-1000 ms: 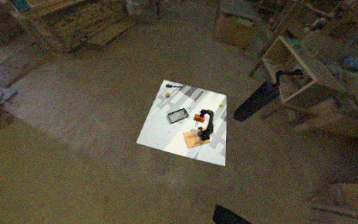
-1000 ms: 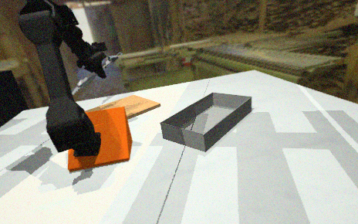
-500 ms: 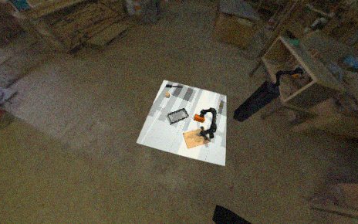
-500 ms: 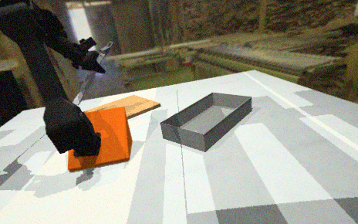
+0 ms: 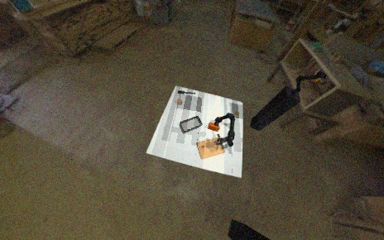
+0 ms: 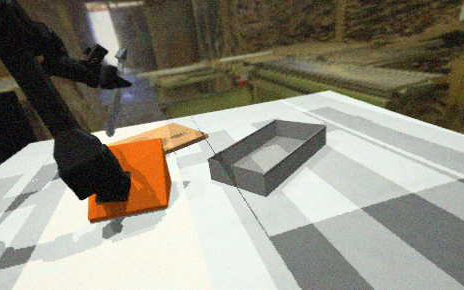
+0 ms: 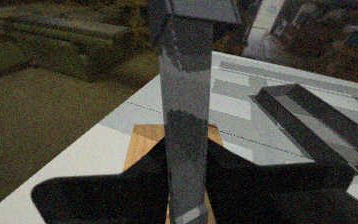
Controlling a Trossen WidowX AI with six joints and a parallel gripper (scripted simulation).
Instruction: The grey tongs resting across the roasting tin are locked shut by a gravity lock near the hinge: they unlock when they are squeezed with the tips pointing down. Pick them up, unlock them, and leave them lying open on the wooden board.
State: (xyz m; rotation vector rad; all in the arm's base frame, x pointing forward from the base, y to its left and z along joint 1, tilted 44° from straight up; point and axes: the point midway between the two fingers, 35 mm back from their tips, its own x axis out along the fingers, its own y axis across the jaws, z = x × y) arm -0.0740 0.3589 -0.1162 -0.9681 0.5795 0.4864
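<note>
Now: the wooden board 10 mm to the right of my gripper tip and 200 mm below it. Also, from my gripper tip: yellow thing: 250 mm behind, 770 mm to the right, 200 mm below; dark tool: 740 mm ahead, 780 mm to the right, 210 mm below; roasting tin: 390 mm ahead, 230 mm to the right, 180 mm below.
</note>
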